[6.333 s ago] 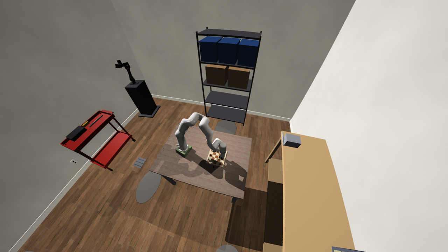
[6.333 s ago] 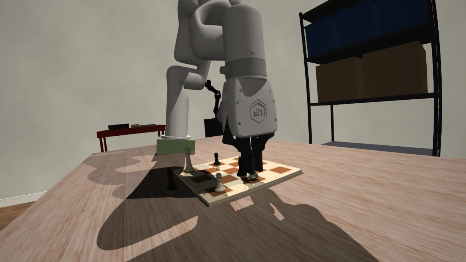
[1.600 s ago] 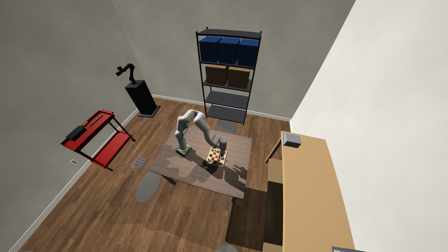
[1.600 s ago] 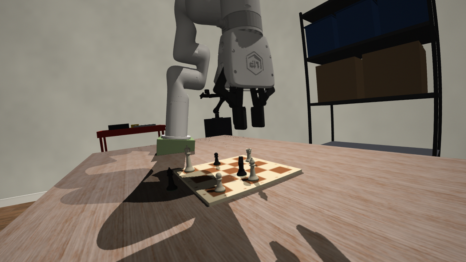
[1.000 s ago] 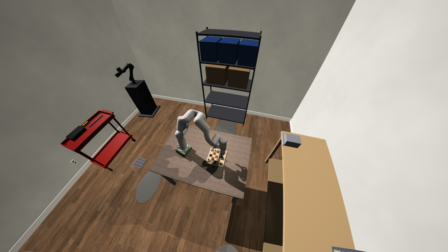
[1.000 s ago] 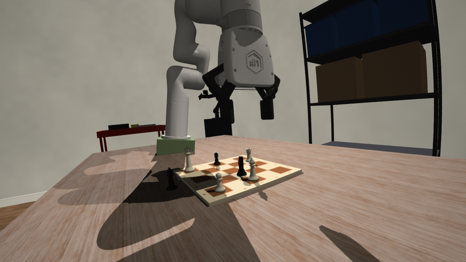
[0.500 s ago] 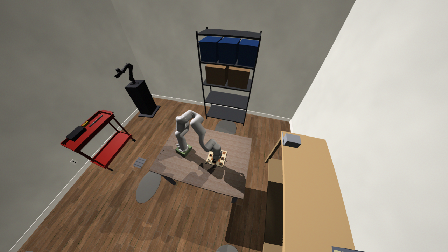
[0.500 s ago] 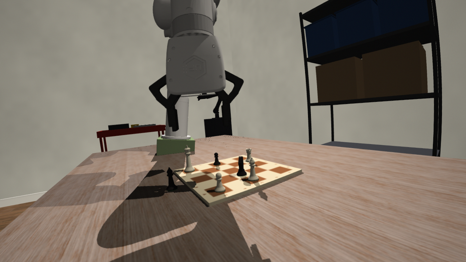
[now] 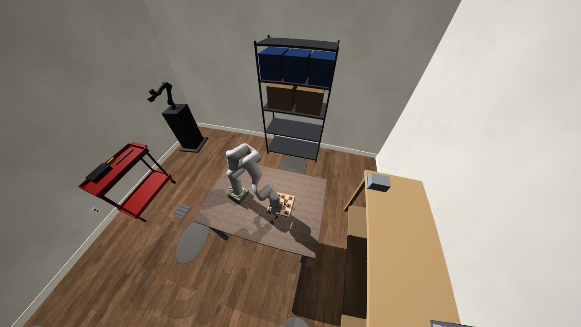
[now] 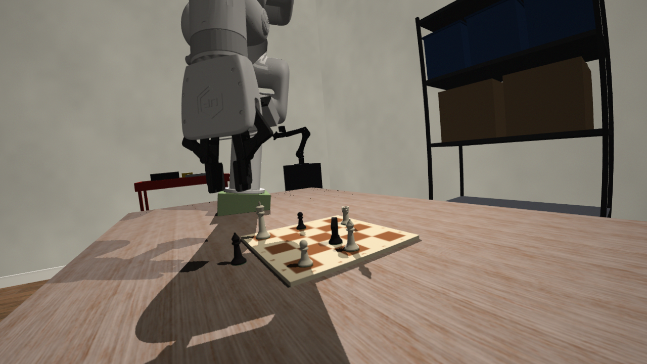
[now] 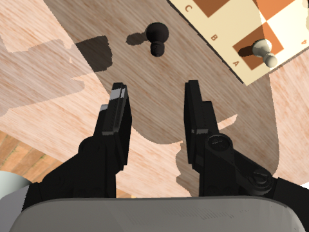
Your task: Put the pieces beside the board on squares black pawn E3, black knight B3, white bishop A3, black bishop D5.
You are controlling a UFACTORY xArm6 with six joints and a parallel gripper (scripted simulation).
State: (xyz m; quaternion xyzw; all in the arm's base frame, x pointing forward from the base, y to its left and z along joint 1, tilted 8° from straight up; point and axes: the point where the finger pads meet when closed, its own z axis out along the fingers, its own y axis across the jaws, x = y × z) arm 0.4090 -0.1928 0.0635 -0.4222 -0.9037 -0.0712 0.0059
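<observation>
The black knight lies 100 mm below my hand. The rest, counted from my hand: white pawn 90 mm ahead, 50 mm to the left, 100 mm below; then tall white piece 60 mm behind, 70 mm to the left, 80 mm below; then tall black piece 60 mm ahead, 130 mm to the left, 100 mm below.
</observation>
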